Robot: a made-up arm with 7 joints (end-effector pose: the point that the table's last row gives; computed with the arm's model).
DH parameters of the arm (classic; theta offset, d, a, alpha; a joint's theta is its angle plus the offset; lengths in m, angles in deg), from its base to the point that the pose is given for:
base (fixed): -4.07 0 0 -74.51
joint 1: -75.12 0.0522 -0.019 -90
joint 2: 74 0.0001 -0.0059 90
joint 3: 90 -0.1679 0.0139 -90
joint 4: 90 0.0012 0.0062 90
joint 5: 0 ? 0 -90
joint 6: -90 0 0.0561 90
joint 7: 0 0 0 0
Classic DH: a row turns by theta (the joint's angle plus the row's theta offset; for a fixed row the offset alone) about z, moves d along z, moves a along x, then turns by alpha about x.
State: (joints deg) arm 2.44 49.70 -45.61 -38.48 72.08 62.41 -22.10
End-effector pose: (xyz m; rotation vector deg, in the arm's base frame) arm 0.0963 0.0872 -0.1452 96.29 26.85 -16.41
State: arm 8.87 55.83 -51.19 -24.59 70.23 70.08 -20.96
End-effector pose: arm 0.0636 0.1236 -0.1839 110.00 48.53 -19.95
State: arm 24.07 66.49 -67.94 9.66 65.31 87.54 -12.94
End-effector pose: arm -0.0542 0.2223 -0.1907 154.21 79.21 -30.00
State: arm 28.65 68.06 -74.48 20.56 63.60 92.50 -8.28
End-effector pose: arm -0.0883 0.2457 -0.1701 -151.11 -67.25 33.40
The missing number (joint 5, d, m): 0.122
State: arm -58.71 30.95 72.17 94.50 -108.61 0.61 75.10
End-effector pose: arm 0.2561 0.1870 -0.2086 133.11 -78.97 -67.51
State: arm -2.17 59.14 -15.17 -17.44 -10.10 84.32 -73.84
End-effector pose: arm 0.1161 0.1933 -0.1653 -5.23 104.04 -44.42
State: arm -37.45 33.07 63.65 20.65 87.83 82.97 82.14
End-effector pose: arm 0.0994 0.2891 -0.0940 -74.94 -48.89 -118.85
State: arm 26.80 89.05 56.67 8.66 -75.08 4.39 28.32
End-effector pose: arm 0.1505 0.2754 0.0655 13.66 -14.48 46.06
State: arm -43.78 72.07 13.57 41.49 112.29 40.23 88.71
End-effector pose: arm 0.1892 0.3029 0.0530 -115.13 54.66 -55.24
